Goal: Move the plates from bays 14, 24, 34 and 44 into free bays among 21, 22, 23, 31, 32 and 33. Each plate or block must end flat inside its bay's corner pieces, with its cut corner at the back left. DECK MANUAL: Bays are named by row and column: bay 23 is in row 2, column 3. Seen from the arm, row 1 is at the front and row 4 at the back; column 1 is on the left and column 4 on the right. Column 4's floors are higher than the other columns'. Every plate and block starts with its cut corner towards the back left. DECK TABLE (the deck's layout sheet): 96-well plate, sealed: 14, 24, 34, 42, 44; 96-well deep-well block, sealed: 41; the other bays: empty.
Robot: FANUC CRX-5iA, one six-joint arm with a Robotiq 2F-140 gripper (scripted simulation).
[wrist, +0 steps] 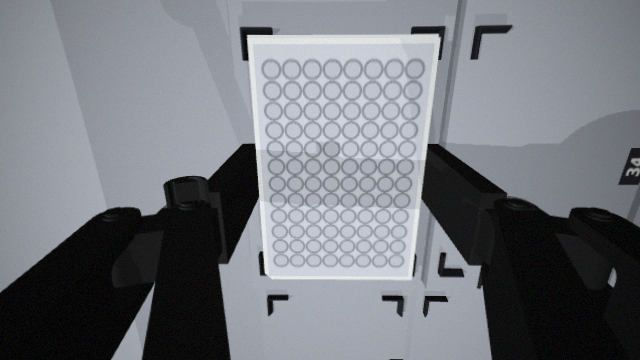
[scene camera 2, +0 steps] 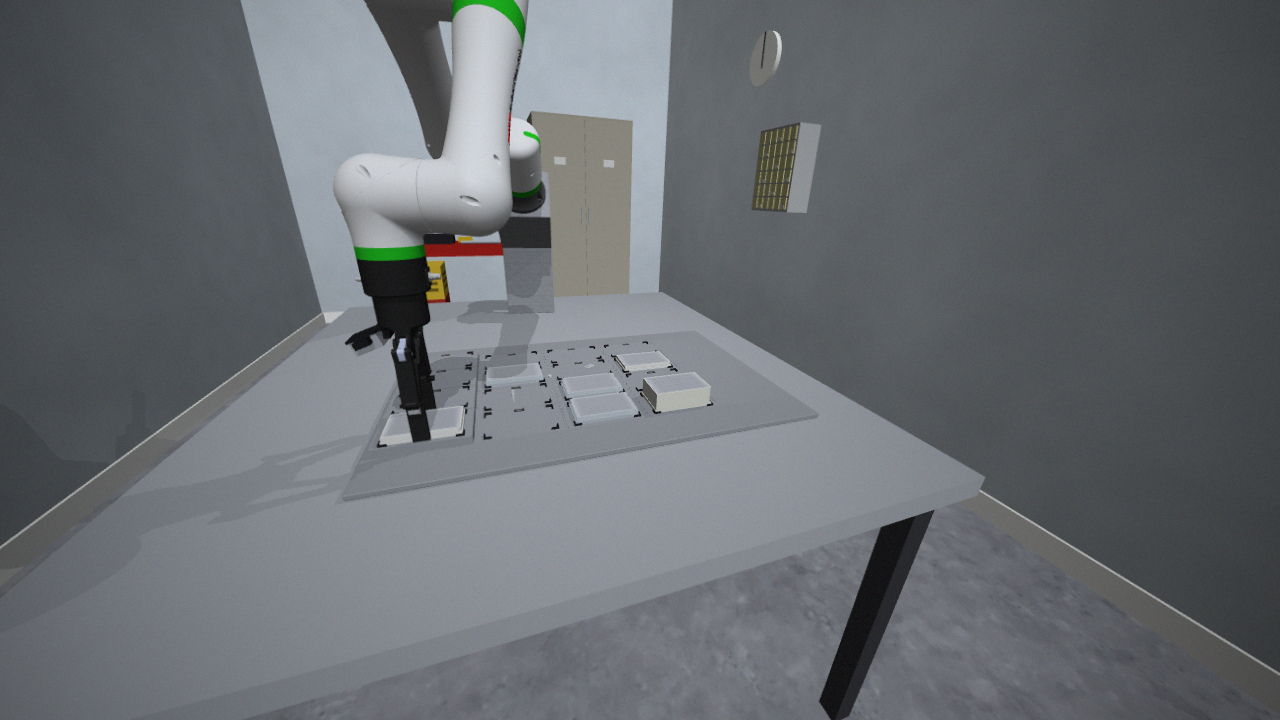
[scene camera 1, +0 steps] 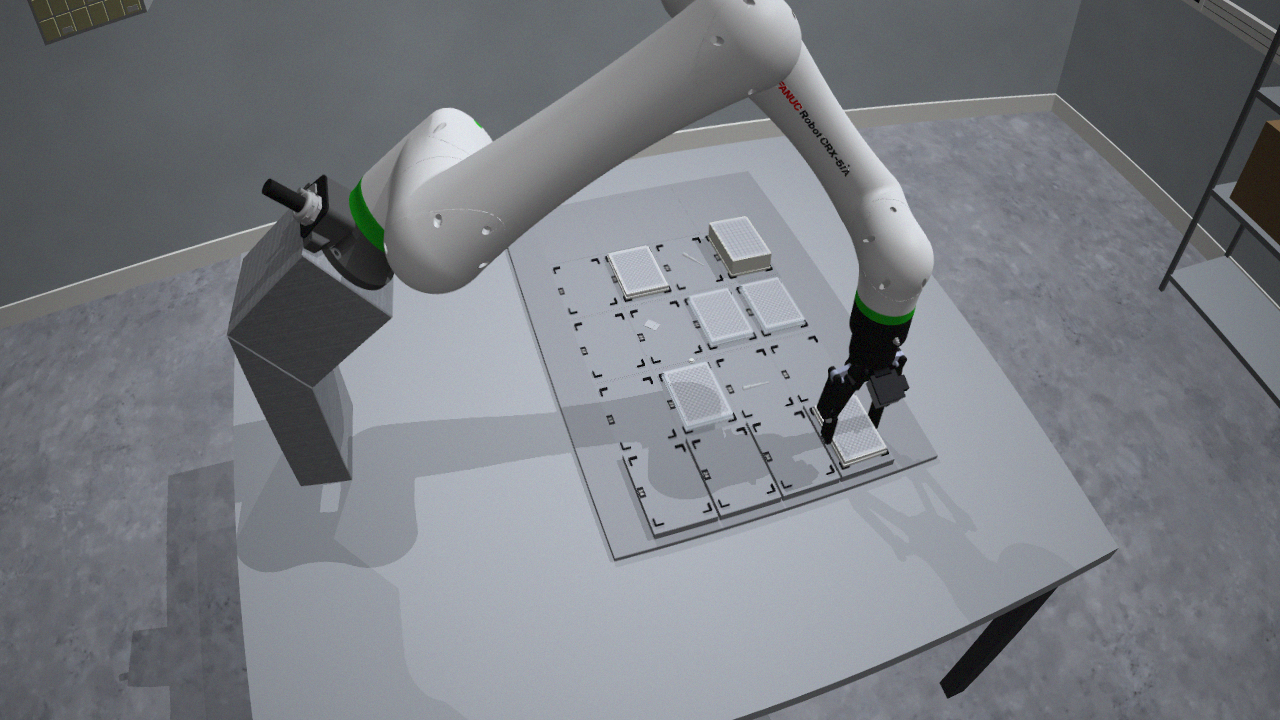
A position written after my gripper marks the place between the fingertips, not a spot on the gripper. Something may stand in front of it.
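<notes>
My gripper (scene camera 2: 425, 426), (scene camera 1: 849, 430) and (wrist: 339, 168). Deep-well block (scene camera 2: 665, 393); out of frame in the wrist view.
</notes>
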